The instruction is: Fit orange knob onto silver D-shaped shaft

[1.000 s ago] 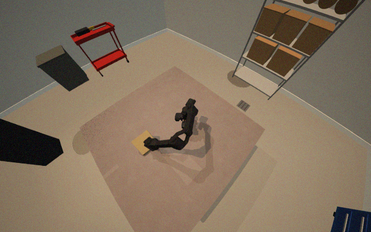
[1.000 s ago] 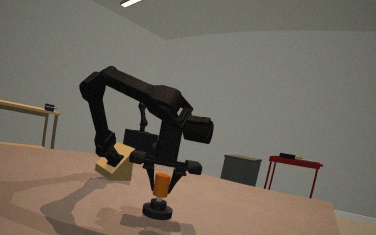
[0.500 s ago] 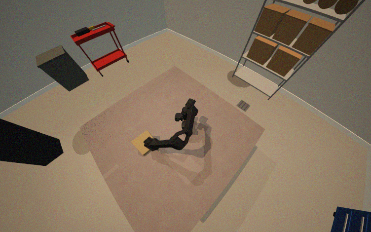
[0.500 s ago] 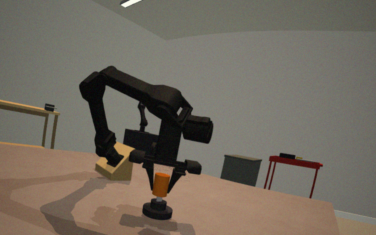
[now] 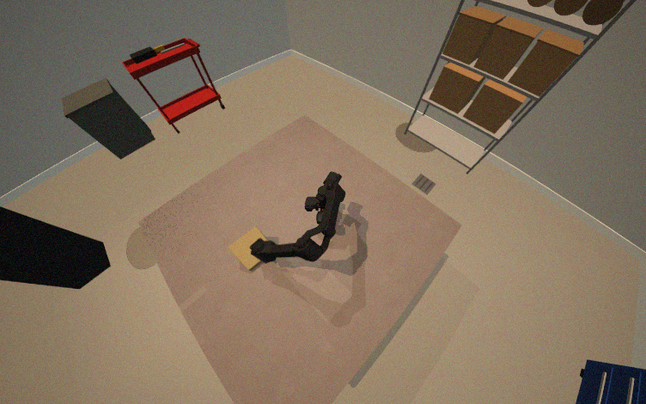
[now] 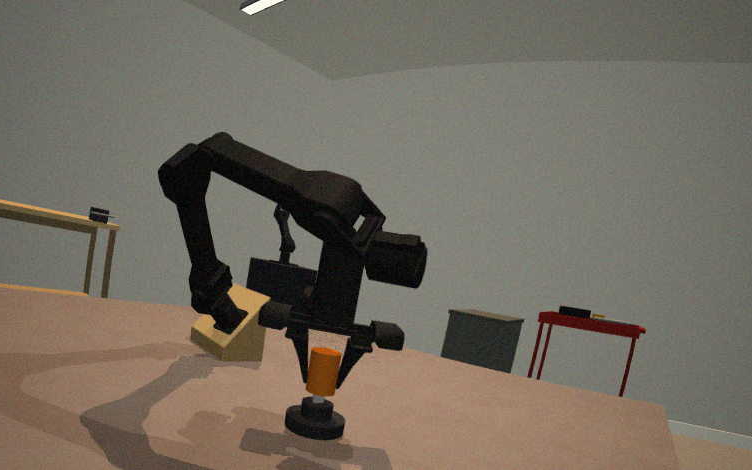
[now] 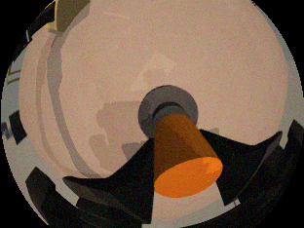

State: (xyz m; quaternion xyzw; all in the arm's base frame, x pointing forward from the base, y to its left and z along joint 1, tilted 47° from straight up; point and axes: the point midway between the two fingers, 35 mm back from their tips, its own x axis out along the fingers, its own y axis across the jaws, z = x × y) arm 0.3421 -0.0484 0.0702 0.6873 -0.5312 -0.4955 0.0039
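The orange knob lies 30 mm above my gripper tip. The rest, counted from my gripper tip: round black pedestal 40 mm below.
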